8 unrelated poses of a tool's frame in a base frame.
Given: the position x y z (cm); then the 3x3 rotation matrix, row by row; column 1 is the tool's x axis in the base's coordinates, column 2 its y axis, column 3 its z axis. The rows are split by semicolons.
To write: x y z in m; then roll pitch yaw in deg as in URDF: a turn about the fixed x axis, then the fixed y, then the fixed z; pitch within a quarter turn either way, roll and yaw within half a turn. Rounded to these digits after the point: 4 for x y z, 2 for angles. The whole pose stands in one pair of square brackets.
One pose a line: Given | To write
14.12, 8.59, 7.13; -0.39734, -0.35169, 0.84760; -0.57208, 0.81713, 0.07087; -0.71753, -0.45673, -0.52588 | [0.1412, 0.0859, 0.0713, -139.03, 45.85, -124.78]
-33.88, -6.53, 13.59; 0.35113, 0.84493, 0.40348; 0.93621, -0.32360, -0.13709; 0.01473, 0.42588, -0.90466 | [-0.3388, -0.0653, 0.1359, 154.79, -0.84, 69.44]
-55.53, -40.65, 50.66; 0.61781, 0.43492, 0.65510; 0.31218, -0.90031, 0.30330; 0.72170, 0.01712, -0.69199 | [-0.5553, -0.4065, 0.5066, 178.58, -46.20, 26.81]
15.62, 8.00, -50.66; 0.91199, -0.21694, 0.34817; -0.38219, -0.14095, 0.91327; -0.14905, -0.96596, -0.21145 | [0.1562, 0.0800, -0.5066, -102.35, 8.57, -22.74]
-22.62, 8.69, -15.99; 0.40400, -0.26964, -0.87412; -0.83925, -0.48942, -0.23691; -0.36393, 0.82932, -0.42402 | [-0.2262, 0.0869, -0.1599, 117.08, 21.34, -64.29]
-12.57, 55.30, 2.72; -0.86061, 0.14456, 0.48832; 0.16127, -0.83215, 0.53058; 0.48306, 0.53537, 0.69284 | [-0.1257, 0.5530, 0.0272, 37.69, -28.89, 169.39]
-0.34, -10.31, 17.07; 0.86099, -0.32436, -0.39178; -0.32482, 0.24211, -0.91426; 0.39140, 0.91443, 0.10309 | [-0.0034, -0.1031, 0.1707, 83.57, -23.04, -20.67]
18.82, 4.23, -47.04; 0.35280, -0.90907, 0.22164; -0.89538, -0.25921, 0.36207; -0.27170, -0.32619, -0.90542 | [0.1882, 0.0423, -0.4704, -160.19, 15.77, -68.49]
